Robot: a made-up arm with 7 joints. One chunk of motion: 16 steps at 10 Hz.
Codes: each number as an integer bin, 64 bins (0 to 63) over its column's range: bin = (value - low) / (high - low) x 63, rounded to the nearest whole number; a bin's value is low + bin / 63 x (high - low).
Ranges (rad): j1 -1.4..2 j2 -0.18..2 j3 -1.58..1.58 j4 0..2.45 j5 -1.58..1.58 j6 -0.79..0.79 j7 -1.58..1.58
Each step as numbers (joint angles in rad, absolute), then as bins.
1 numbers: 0.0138 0.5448 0.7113 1.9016 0.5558 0.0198 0.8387
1 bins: 26 21 46 49 43 32 48
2 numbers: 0.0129 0.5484 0.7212 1.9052 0.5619 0.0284 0.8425
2 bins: 26 21 46 49 43 33 48
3 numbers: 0.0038 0.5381 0.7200 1.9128 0.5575 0.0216 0.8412
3 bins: 26 21 46 49 43 32 48
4 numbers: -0.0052 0.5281 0.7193 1.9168 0.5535 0.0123 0.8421
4 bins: 26 20 46 49 43 32 48
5 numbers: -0.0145 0.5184 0.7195 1.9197 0.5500 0.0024 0.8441
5 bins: 26 20 46 49 42 32 48
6 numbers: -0.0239 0.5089 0.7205 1.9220 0.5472 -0.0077 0.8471
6 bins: 25 20 46 49 42 31 48
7 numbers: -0.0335 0.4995 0.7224 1.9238 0.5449 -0.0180 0.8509
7 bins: 25 20 46 49 42 31 48
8 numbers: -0.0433 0.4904 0.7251 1.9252 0.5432 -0.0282 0.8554
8 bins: 25 19 46 50 42 30 49
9 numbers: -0.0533 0.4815 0.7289 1.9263 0.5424 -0.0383 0.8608
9 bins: 25 19 46 50 42 30 49
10 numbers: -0.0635 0.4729 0.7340 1.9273 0.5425 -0.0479 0.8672
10 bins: 25 19 46 50 42 30 49
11 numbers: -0.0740 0.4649 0.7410 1.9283 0.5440 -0.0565 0.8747
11 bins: 25 19 46 50 42 29 49
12 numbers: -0.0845 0.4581 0.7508 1.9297 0.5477 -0.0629 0.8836
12 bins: 24 18 46 50 42 29 49
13 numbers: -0.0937 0.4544 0.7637 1.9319 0.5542 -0.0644 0.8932
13 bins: 24 18 47 50 43 29 49
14 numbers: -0.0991 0.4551 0.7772 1.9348 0.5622 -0.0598 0.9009
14 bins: 24 18 47 50 43 29 49
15 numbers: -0.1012 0.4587 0.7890 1.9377 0.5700 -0.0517 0.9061
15 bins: 24 18 47 50 43 29 50
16 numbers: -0.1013 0.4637 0.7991 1.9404 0.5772 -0.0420 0.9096
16 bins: 24 19 47 50 43 30 50
